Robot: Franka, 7 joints.
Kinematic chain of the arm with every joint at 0, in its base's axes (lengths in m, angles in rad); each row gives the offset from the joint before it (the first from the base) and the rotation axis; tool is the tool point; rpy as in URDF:
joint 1: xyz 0 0 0.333 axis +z
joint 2: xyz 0 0 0 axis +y
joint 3: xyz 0 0 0.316 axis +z
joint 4: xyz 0.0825 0 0 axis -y
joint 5: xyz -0.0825 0 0.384 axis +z
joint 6: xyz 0 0 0 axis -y
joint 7: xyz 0.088 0 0 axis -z
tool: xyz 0 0 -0.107 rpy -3.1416 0 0
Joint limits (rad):
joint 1: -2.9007..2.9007
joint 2: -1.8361..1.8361
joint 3: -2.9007..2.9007
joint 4: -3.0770..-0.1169
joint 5: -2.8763..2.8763
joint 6: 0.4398..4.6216
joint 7: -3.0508..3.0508
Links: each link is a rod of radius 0.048 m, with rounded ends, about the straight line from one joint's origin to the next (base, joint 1, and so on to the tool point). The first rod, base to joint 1, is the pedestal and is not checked.
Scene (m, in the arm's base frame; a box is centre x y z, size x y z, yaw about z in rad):
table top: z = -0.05
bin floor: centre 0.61 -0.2 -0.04 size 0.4 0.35 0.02 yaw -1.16
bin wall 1: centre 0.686 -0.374 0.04 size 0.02 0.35 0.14 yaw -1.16
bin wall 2: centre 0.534 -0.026 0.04 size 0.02 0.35 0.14 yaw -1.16
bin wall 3: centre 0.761 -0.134 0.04 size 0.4 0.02 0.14 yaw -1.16
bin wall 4: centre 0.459 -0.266 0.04 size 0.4 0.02 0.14 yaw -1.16
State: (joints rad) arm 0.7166 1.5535 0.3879 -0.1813 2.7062 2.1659 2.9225
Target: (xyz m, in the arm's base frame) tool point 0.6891 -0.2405 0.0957
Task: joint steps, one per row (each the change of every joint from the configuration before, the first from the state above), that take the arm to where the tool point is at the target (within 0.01 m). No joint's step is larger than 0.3 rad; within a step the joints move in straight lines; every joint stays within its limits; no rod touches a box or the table.
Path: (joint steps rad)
1: -0.1900 -0.1880 -0.1796 -0.2783 0.0032 0.2101 0.0000
2: -0.1900 -0.1880 -0.1797 -0.2782 0.0032 0.2102 0.0000
3: -0.1901 -0.1880 -0.1796 -0.2783 0.0031 0.2101 0.0000
4: -0.1900 -0.1880 -0.1796 -0.2782 0.0032 0.2101 0.0000
5: -0.0229 0.1668 0.0190 0.0558 -0.0048 -0.0800 0.0000
6: -0.0229 0.1667 0.0189 0.0558 -0.0049 -0.0800 0.0000

